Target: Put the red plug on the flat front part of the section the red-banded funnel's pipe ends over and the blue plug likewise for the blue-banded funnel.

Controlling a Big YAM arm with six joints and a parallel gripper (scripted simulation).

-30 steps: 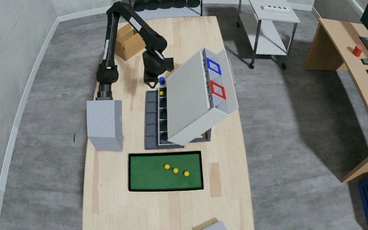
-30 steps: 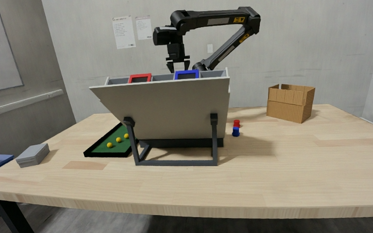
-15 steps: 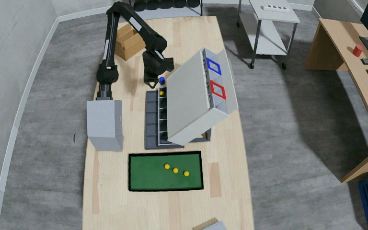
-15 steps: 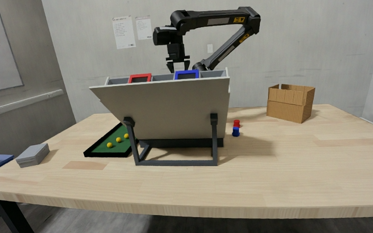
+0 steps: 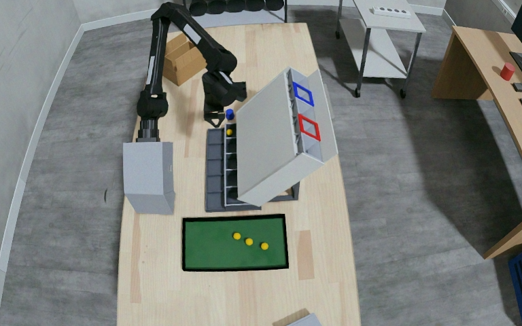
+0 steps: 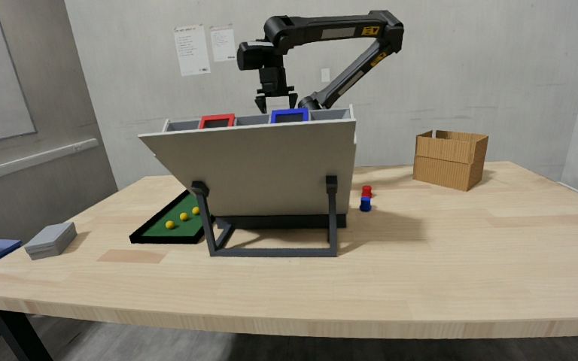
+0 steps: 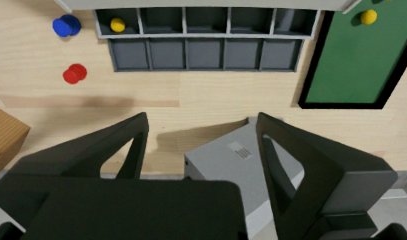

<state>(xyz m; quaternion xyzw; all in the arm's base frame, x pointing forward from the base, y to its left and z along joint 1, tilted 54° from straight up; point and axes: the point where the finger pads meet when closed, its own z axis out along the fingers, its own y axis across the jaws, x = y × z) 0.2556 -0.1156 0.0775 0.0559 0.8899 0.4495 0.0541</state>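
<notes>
Now: the green tray 34 cm to the right of my hand, 29 cm below it and 1 cm ahead of it. Also, from my hand: grey cover (15 cm ahead, 9 cm below, 1 cm to the right); then grey box (71 cm to the right, 27 cm below, 21 cm ahead).
</notes>
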